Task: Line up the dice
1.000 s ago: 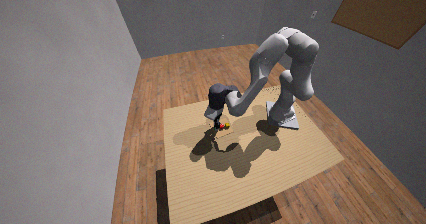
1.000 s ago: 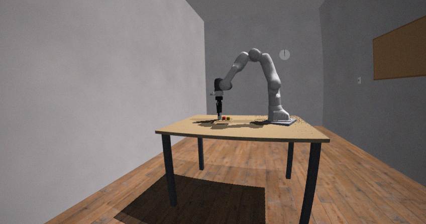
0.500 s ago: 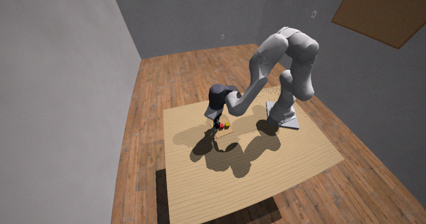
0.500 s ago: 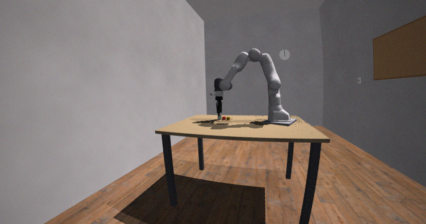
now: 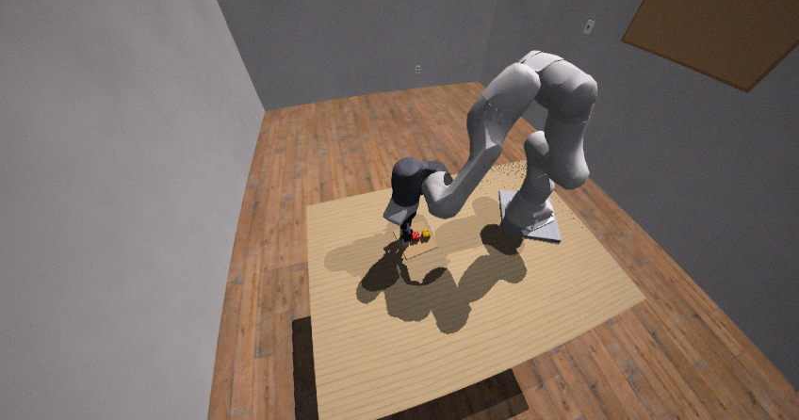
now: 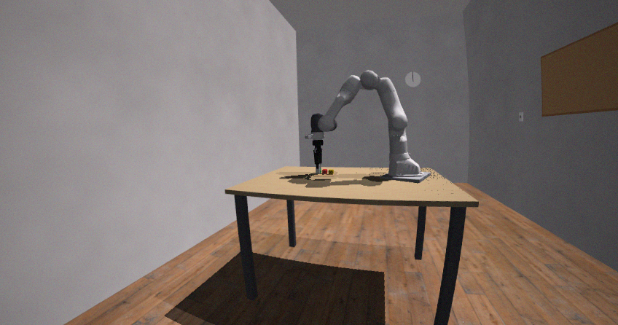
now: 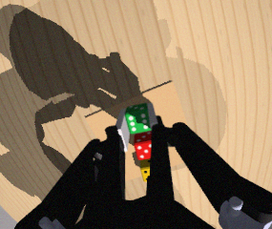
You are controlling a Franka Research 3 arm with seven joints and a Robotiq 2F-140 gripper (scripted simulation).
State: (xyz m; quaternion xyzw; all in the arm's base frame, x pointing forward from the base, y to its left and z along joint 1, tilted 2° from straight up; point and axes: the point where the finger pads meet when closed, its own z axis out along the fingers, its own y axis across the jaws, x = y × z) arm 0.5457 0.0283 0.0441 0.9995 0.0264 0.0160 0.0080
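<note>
My gripper is now 2 cm above the green die. The rest, counted from my hand: yellow die 9 cm behind, 2 cm below; then red die 5 cm behind, 2 cm below; then tan mat 5 cm behind, 4 cm below.
</note>
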